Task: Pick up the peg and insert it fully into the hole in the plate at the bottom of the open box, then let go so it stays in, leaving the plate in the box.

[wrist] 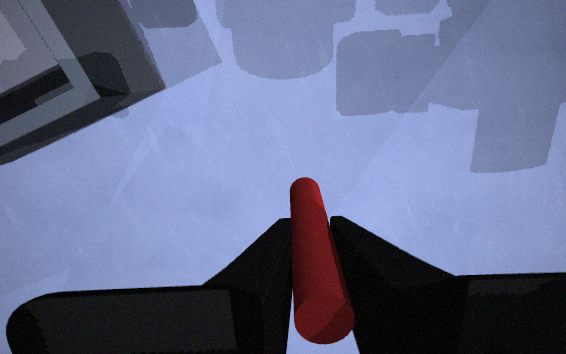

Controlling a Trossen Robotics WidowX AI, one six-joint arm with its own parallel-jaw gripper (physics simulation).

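Frame: origin at the arm's base, x left, y down, z back, level; millimetres.
Where they show: gripper, between the fingertips: (310,229).
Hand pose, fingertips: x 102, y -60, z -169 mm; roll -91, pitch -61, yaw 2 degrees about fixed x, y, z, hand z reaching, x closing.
After its pixels a point has its place.
The red peg (315,250) {x 96, y -83, z -166 mm} is a round rod at the lower middle of the wrist view, its near end low in the view and its far end pointing up the view. My gripper (310,229) {x 102, y -59, z -169 mm} is shut on the peg, with one black finger against each side of it. The open box (85,112) {x 7, y 40, z -270 mm} shows in part at the upper left, with grey rims and dark walls, away from the peg. Part of a pale surface (15,55) {x -47, y 57, z -293 mm} shows inside the box; I cannot tell if it is the plate. The hole does not show.
A pale blue table top (225,150) {x 80, y 115, z -231 mm} lies below the gripper. Grey shadows of the arm and gripper fall across its upper middle and upper right. The box's near corner and outer wall stand at the upper left.
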